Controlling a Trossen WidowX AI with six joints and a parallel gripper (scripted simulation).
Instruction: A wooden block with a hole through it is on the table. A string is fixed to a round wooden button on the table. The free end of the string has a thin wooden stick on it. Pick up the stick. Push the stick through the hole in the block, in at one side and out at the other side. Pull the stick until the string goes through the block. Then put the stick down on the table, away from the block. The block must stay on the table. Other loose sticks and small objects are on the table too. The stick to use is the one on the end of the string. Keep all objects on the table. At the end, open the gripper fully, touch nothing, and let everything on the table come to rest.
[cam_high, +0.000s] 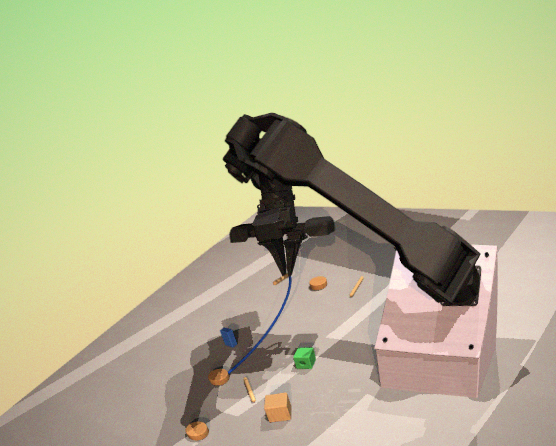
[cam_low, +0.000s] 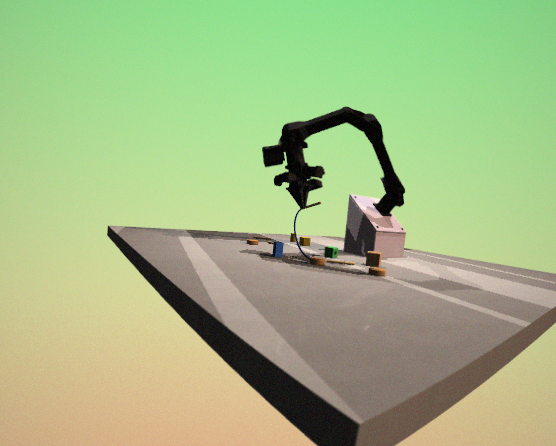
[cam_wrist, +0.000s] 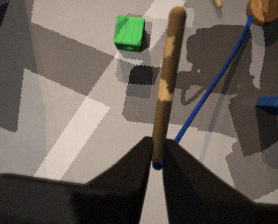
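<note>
My gripper tip is 12 cm above the green block, 9 cm to the right of it and 5 cm past it. Also, from my gripper tip: round wooden button (18 cm to the left, 13 cm below, 9 cm ahead); then thin wooden stick (1 cm to the left, 1 cm above); then blue block (13 cm ahead, 12 cm below, 6 cm to the left).
</note>
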